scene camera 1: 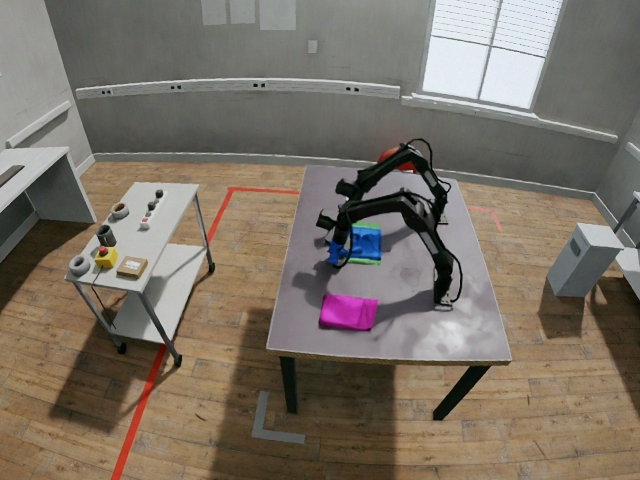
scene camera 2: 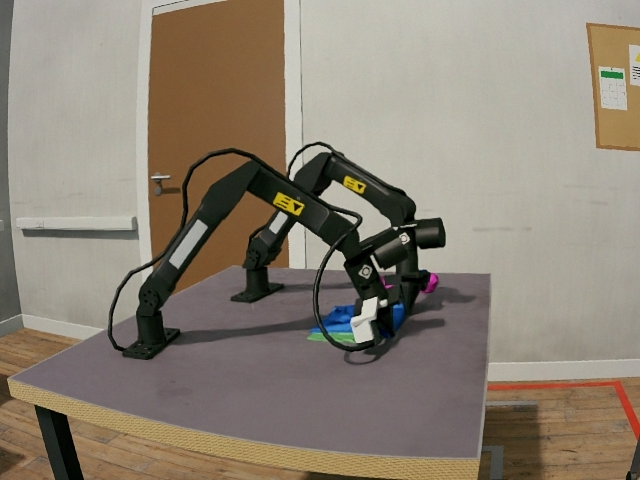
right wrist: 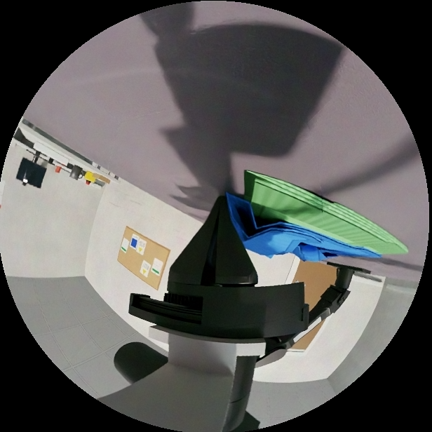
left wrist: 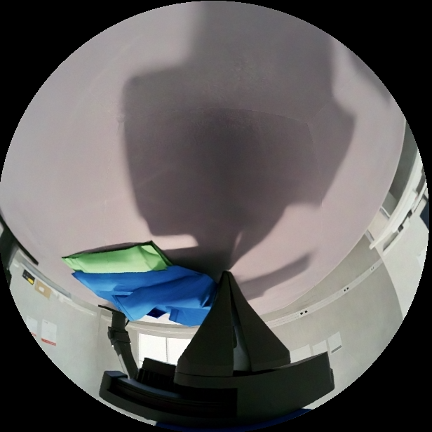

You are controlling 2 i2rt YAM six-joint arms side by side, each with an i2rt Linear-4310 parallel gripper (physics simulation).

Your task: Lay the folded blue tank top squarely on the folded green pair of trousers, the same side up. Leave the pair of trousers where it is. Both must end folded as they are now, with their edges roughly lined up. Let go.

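The blue tank top (scene camera 1: 364,242) (scene camera 2: 338,316) (left wrist: 165,295) (right wrist: 285,241) lies mostly on the green trousers (scene camera 1: 366,261) (scene camera 2: 330,336) (left wrist: 120,260) (right wrist: 320,212). Green shows along two opposite edges in scene camera 1. The blue cloth is rumpled, and its side toward the grippers reaches past the green. My left gripper (left wrist: 224,275) is shut low over the table, with an edge of the tank top at its fingertips. My right gripper (right wrist: 222,199) is shut with a corner of the tank top at its tips. The arms hide part of both garments in the scene views.
A folded magenta cloth (scene camera 1: 348,312) lies on the table (scene camera 1: 403,335), nearer scene camera 1. The two arms stand close together, their wrists near the table's far-left side. A trolley (scene camera 1: 174,222) stands apart at the left of scene camera 1.
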